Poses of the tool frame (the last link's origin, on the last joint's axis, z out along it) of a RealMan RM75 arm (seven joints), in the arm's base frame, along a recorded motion.
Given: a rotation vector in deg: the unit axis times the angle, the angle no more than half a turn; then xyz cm.
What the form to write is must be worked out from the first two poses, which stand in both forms.
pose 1, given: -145.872 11.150 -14.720 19.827 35.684 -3.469
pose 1, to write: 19.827 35.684 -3.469 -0.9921 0.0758 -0.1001 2.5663
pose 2, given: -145.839 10.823 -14.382 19.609 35.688 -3.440
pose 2, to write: 19.609 35.688 -3.440 -0.9925 0.0737 -0.0979 2.5647
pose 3, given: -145.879 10.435 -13.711 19.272 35.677 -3.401
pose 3, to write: 19.272 35.677 -3.401 -0.9931 0.0710 -0.0933 2.5638
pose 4, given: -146.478 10.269 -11.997 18.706 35.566 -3.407
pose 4, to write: 18.706 35.566 -3.407 -0.9942 0.0697 -0.0814 2.5713
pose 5, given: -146.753 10.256 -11.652 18.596 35.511 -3.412
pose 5, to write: 18.596 35.511 -3.412 -0.9945 0.0695 -0.0790 2.5756
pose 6, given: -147.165 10.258 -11.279 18.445 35.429 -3.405
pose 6, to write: 18.445 35.429 -3.405 -0.9947 0.0693 -0.0762 2.5823
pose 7, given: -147.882 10.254 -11.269 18.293 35.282 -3.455
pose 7, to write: 18.293 35.282 -3.455 -0.9947 0.0690 -0.0758 2.5947
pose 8, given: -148.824 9.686 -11.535 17.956 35.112 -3.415
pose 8, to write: 17.956 35.112 -3.415 -0.9949 0.0648 -0.0771 2.6107
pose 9, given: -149.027 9.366 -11.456 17.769 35.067 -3.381
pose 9, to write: 17.769 35.067 -3.381 -0.9951 0.0625 -0.0765 2.6138
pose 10, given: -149.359 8.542 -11.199 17.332 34.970 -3.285
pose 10, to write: 17.332 34.970 -3.285 -0.9956 0.0569 -0.0746 2.6184
